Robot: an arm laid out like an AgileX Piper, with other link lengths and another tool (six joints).
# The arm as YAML. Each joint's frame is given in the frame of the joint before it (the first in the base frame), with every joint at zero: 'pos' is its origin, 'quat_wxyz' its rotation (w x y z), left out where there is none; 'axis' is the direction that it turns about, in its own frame. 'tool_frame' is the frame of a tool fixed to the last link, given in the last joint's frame.
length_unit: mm
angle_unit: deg
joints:
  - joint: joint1
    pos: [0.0, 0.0, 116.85]
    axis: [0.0, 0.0, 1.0]
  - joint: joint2
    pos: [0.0, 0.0, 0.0]
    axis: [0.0, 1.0, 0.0]
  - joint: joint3
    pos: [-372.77, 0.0, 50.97]
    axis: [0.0, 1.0, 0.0]
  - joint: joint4
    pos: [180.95, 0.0, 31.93]
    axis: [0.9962, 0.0, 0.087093]
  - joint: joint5
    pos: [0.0, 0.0, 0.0]
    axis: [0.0, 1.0, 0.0]
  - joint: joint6
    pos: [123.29, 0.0, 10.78]
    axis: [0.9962, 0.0, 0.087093]
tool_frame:
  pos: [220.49, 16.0, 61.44]
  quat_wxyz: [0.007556, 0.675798, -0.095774, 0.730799]
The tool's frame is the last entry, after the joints.
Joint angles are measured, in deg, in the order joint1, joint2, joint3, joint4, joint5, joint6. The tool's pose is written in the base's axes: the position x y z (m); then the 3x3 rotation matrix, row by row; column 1 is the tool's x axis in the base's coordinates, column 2 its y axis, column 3 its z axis. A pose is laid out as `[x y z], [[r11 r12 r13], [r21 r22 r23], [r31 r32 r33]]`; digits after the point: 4 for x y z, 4 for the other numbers.
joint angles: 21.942 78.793 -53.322 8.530 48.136 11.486
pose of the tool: [0.2854 0.1596 0.1383], [[0.9538 -0.0223 0.2998], [-0.0516 -0.9946 0.0904], [0.2961 -0.1017 -0.9497]]
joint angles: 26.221 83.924 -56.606 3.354 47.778 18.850
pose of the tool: [0.3054 0.1670 0.1260], [[0.9580 -0.0363 0.2844], [-0.0494 -0.9980 0.0390], [0.2825 -0.0514 -0.9579]]
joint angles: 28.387 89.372 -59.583 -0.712 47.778 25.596
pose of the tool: [0.3260 0.1687 0.1087], [[0.9625 -0.0823 0.2584], [-0.0808 -0.9966 -0.0166], [0.2589 -0.0049 -0.9659]]
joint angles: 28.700 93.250 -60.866 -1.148 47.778 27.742
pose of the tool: [0.3332 0.1711 0.0906], [[0.9699 -0.1091 0.2178], [-0.1027 -0.9939 -0.0408], [0.2209 0.0173 -0.9751]]
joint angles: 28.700 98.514 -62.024 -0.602 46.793 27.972
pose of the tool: [0.3411 0.1777 0.0636], [[0.9793 -0.1159 0.1661], [-0.1073 -0.9924 -0.0600], [0.1718 0.0409 -0.9843]]
